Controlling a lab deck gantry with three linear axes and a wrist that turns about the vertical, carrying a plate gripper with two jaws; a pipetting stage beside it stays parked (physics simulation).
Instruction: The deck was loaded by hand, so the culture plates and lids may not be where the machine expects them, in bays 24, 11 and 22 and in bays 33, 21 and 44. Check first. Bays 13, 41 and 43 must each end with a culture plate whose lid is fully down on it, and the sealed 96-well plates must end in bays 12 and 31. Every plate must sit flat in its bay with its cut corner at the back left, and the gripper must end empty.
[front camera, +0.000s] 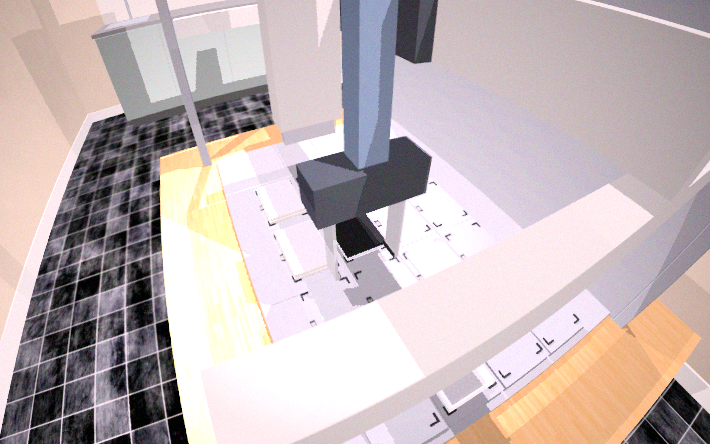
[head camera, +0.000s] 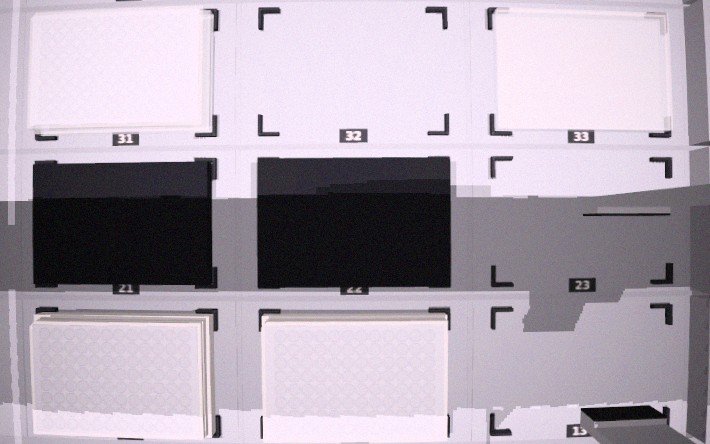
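Pixels of known places: gripper, fingertip midpoint: (front camera: 363, 260) (head camera: 617, 312); robot's base, origin of the base link: (front camera: 256, 192) (head camera: 47, 426).
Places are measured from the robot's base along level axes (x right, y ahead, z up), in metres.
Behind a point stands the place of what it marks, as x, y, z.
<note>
My gripper (front camera: 365, 265) {-0.105, 0.358, 0.075} (head camera: 625, 314) {-0.105, 0.358, 0.075} is open, its two jaws apart over the bay 13 and 23 area with no plate between them. A black-topped piece (front camera: 358, 240) {-0.144, 0.266, 0.016} (head camera: 353, 225) {-0.148, 0.228, 0.017} covers bay 22; another black-topped piece (head camera: 122, 225) {-0.149, 0.067, 0.008} lies in bay 21. A pale well-patterned plate (front camera: 282, 201) {-0.045, 0.081, 0.014} (head camera: 116, 366) {-0.053, 0.066, 0.014} with layered edges is in bay 11, and a similar plate (front camera: 309, 251) {-0.047, 0.248, 0.014} (head camera: 355, 366) {-0.054, 0.228, 0.014} is in bay 12. A well-patterned plate (head camera: 117, 68) {-0.256, 0.067, 0.014} is in bay 31. A plain cream piece (head camera: 578, 70) {-0.256, 0.386, 0.008} is in bay 33. Bays 24, 41, 43 and 44 cannot be made out.
A pale beam (front camera: 471, 303) {-0.002, 0.623, 0.400} crosses the front camera view and hides part of the deck. A pale-rimmed piece (front camera: 464, 390) {-0.141, 0.606, 0.029} sits below it. A pale upright block (front camera: 306, 68) {-0.072, 0.255, 0.362} stands behind the blue gripper column (front camera: 369, 78) {-0.096, 0.378, 0.382}. Black corner brackets mark the bays.
</note>
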